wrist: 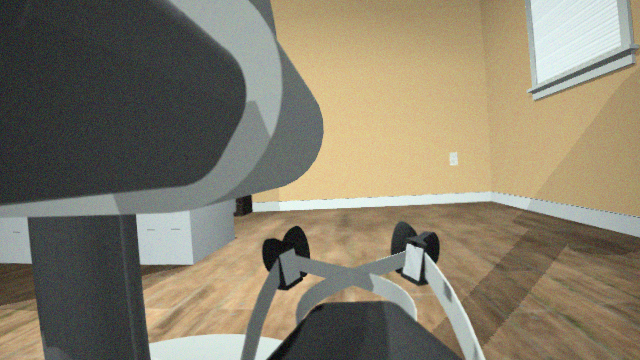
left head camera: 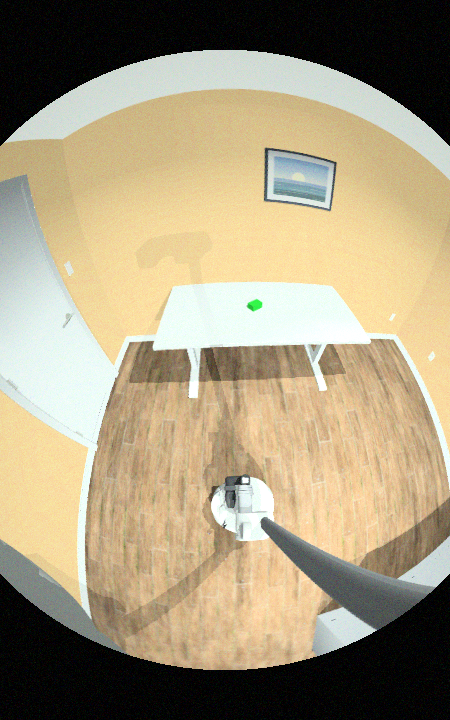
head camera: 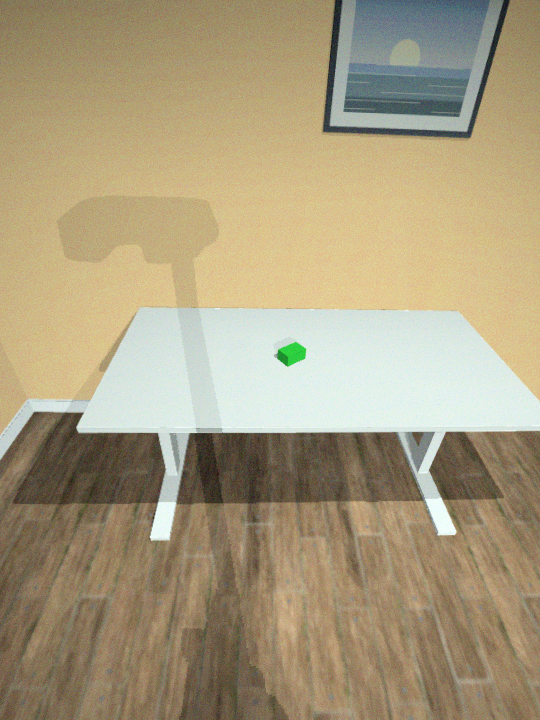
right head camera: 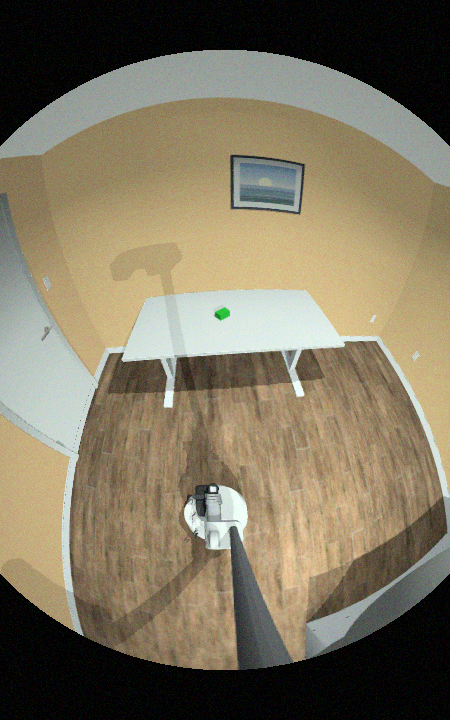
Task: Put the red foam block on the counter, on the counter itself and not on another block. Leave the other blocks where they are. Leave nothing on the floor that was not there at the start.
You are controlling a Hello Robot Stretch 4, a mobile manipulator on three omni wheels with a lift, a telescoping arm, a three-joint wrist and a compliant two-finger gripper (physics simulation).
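Frame: origin at the robot's base, x ahead, y left, z up, level; millimetres.
Seen in the pictures: gripper, fingertip midpoint: [wrist: 349, 244] [left head camera: 231, 528] [right head camera: 202, 536].
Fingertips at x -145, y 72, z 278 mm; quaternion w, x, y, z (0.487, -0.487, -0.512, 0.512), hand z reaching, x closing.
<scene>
A point is followed by its place in that frame.
The red foam block does not show in these views. A green block [head camera: 291, 354] @(x 1221, y -90, z 737 mm) [left head camera: 254, 304] @(x 1226, y -89, z 737 mm) [right head camera: 222, 313] @(x 1225, y -96, z 735 mm) lies on a white table. My gripper [wrist: 349, 244] @(x -145, y 72, z 278 mm) is open, with nothing between its fingertips, above the floor in the wrist view. A white cabinet body [wrist: 212, 235] @(x -1426, y -621, z 53 mm), which looks like the counter, stands at the left in the wrist view; my arm parts hide its top. Part of a pale box-shaped body [left head camera: 339, 630] also shows at the lower right of the left head view.
The white table [head camera: 377, 401] @(x 1025, y -375, z 693 mm) [left head camera: 318, 331] @(x 1005, y -515, z 692 mm) [right head camera: 297, 337] @(x 1002, y -591, z 692 mm) stands against the wall, its two legs' feet reaching forward over the wood floor. A door [left head camera: 47, 339] @(x 771, y 1333, z 922 mm) [right head camera: 37, 366] @(x 763, y 1334, z 771 mm) is at the left. Part of a dark piece of furniture [wrist: 243, 205] @(x -2776, y -935, z 61 mm) shows behind the cabinet body.
</scene>
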